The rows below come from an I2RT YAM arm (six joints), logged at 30 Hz.
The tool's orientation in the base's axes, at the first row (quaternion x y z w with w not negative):
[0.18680, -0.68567, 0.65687, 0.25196]
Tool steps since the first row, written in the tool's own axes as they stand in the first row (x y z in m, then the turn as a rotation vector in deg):
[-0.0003, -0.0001, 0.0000, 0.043, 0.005, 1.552]
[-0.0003, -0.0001, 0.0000, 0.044, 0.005, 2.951]
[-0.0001, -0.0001, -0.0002, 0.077, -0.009, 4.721]
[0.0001, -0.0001, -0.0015, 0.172, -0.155, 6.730]
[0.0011, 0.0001, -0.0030, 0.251, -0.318, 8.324]
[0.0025, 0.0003, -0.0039, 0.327, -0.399, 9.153]
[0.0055, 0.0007, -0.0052, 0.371, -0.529, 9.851]
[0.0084, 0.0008, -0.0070, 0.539, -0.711, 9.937]
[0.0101, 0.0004, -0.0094, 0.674, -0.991, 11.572]
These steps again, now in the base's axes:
[0.0003, 0.0000, -0.0001, -0.193, -1.541, 0.006]
[0.0003, 0.0000, -0.0001, -0.334, -2.932, -0.008]
[0.0002, 0.0002, 0.0000, -0.529, -4.692, 0.005]
[0.0001, 0.0015, 0.0002, -0.721, -6.693, 0.159]
[-0.0006, 0.0031, 0.0006, -0.848, -8.284, 0.321]
[-0.0018, 0.0041, 0.0013, -0.945, -9.109, 0.423]
[-0.0043, 0.0056, 0.0027, -0.974, -9.809, 0.547]
[-0.0065, 0.0076, 0.0044, -1.010, -9.894, 0.792]
[-0.0074, 0.0101, 0.0057, -1.118, -11.529, 1.081]

